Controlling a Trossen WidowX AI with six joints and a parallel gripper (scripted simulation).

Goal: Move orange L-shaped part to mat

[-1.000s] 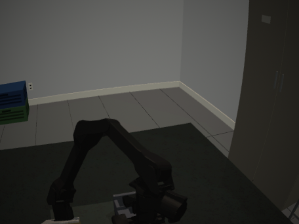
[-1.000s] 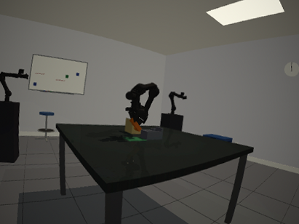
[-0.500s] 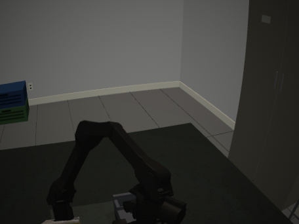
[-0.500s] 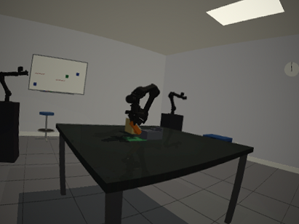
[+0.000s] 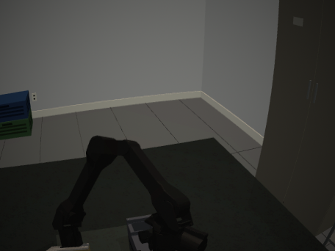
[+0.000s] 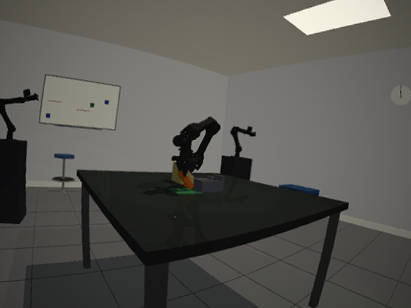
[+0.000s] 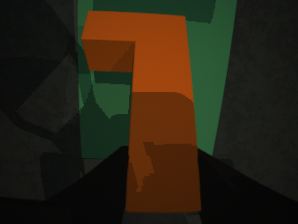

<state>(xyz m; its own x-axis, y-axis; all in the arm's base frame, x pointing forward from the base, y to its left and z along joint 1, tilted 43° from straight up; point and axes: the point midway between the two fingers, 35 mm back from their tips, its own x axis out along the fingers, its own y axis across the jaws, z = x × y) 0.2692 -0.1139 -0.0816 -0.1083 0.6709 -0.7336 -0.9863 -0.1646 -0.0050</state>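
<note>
Right now my gripper tip is 3 cm to the right of the orange L-shaped part, 3 cm above it and 2 cm past it. Round my gripper tip: green mat: 10 cm below, 2 cm to the left.
</note>
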